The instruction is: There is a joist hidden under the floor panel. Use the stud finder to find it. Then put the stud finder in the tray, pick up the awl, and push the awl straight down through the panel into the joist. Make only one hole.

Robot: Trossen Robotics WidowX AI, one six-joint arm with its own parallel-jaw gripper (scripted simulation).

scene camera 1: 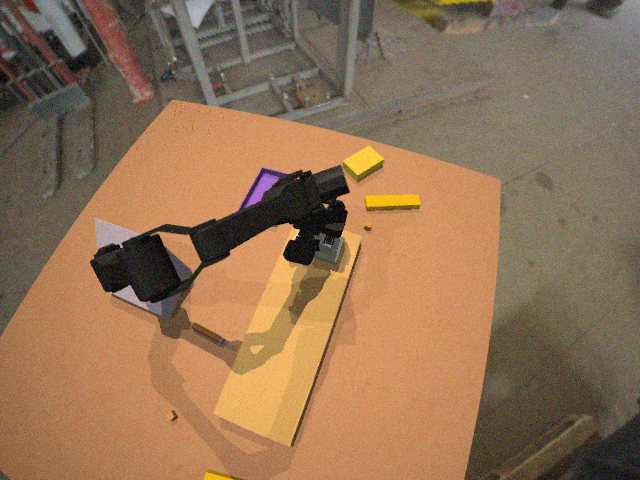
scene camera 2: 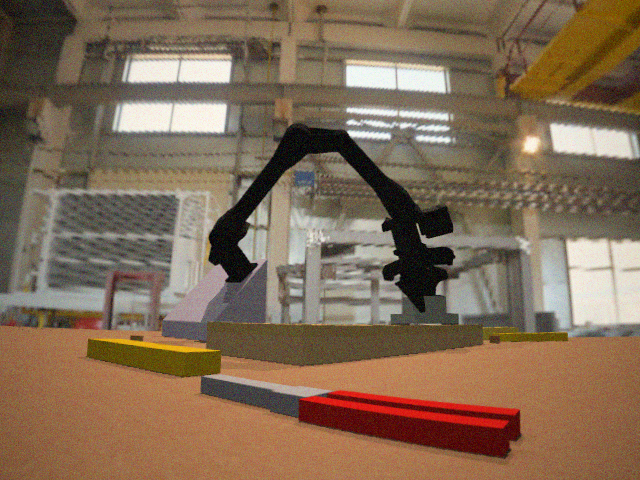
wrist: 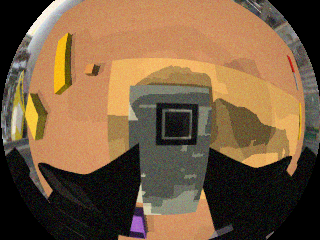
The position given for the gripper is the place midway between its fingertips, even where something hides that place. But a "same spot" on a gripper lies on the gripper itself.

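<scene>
You can see the gripper in scene camera 1 [320, 242], and it's there in scene camera 2 and the wrist view as well. On the gripper, [scene camera 2: 414, 285] and [wrist: 230, 193] are the same spot.
</scene>
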